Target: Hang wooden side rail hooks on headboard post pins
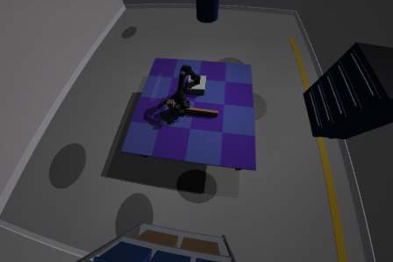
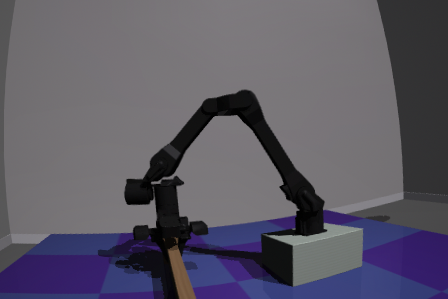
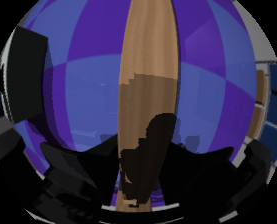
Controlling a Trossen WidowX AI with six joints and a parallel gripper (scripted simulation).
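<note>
The wooden headboard post is 10 mm behind my gripper tip, 110 mm to the right of it and 40 mm above it.
</note>
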